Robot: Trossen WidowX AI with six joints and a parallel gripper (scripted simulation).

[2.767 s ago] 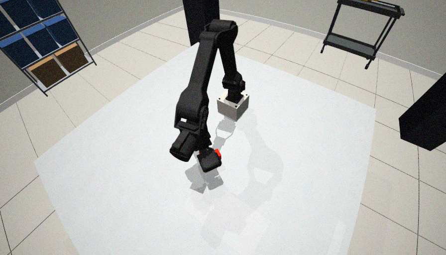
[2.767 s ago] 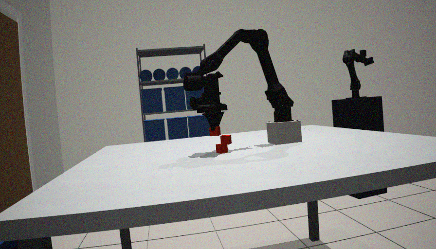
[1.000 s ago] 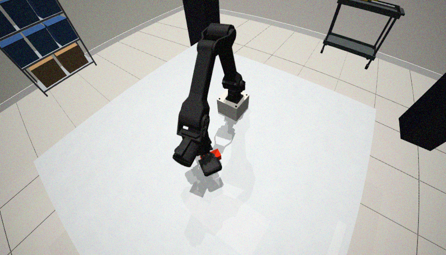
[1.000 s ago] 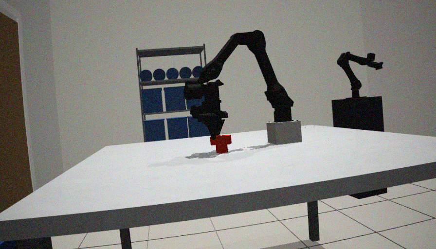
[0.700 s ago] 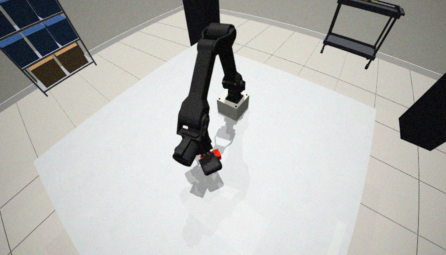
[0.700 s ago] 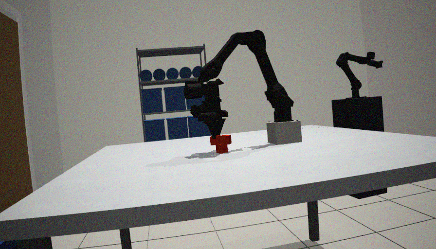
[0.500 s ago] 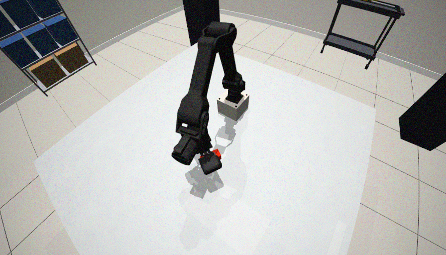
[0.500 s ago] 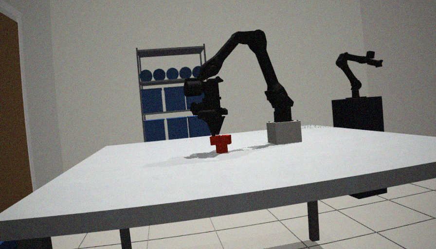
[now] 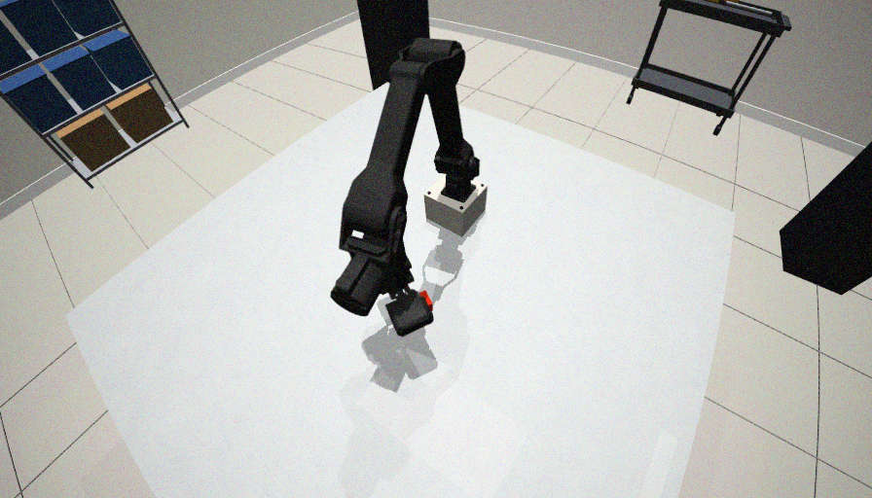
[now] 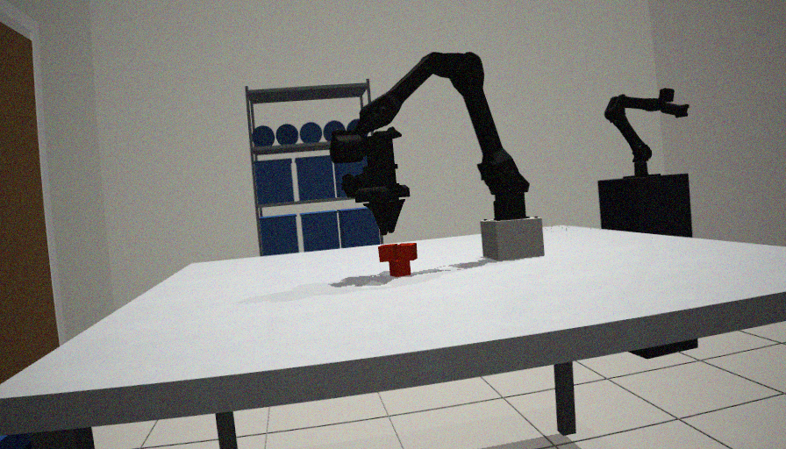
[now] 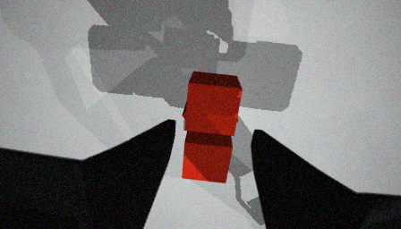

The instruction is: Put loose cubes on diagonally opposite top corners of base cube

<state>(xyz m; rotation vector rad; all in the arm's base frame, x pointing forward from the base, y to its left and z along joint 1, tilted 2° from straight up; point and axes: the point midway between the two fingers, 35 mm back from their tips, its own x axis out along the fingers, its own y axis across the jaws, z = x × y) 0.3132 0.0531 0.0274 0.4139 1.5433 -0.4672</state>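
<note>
Right now my gripper tip is 3 cm past the red cube, 2 cm to the right of it and 4 cm above it.
</note>
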